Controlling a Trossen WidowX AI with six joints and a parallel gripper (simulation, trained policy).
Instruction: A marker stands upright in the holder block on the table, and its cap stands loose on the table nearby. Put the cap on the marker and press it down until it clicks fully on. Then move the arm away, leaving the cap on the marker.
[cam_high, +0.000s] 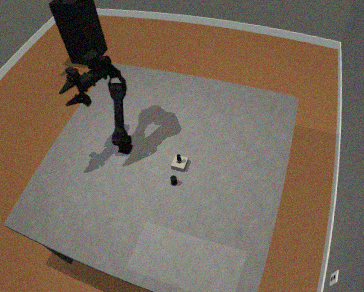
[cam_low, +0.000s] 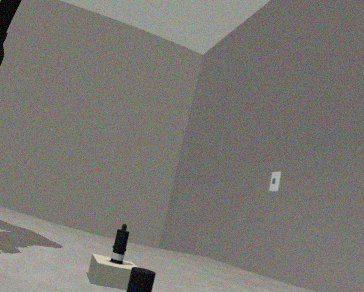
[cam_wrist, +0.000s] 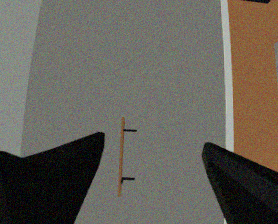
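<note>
Right now the black cap is 400 mm ahead of my gripper tip, 50 mm to the left of it and 510 mm below it. The rest, counted from my gripper tip: holder block 390 mm ahead, 160 mm to the left, 520 mm below.
</note>
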